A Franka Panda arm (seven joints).
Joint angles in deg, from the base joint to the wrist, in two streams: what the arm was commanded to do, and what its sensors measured. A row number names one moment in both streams.
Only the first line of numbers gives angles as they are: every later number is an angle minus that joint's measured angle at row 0.
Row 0, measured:
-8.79 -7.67 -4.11 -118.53 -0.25 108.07 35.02
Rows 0 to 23, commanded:
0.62 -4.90 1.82 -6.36 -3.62 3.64 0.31
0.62 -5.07 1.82 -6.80 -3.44 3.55 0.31
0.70 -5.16 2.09 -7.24 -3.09 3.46 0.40
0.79 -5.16 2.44 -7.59 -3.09 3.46 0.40
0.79 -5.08 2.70 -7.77 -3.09 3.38 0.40
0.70 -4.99 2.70 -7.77 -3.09 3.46 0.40
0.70 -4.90 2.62 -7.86 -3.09 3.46 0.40
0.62 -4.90 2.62 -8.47 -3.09 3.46 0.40
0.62 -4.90 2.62 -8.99 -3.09 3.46 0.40
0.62 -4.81 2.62 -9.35 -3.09 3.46 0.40
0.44 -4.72 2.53 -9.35 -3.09 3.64 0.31
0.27 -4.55 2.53 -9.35 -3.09 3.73 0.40
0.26 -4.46 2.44 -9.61 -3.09 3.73 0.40
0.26 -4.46 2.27 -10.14 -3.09 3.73 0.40
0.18 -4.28 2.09 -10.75 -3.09 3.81 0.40
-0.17 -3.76 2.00 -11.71 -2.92 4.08 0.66
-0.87 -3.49 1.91 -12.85 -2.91 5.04 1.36
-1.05 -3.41 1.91 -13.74 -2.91 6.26 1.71
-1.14 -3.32 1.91 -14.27 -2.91 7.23 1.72
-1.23 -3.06 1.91 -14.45 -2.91 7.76 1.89
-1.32 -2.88 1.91 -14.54 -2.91 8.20 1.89
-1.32 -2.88 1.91 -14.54 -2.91 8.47 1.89
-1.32 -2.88 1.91 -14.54 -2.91 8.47 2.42
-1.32 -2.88 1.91 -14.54 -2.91 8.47 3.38
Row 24, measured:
-1.24 -2.44 1.50 -13.78 -2.21 7.34 0.71
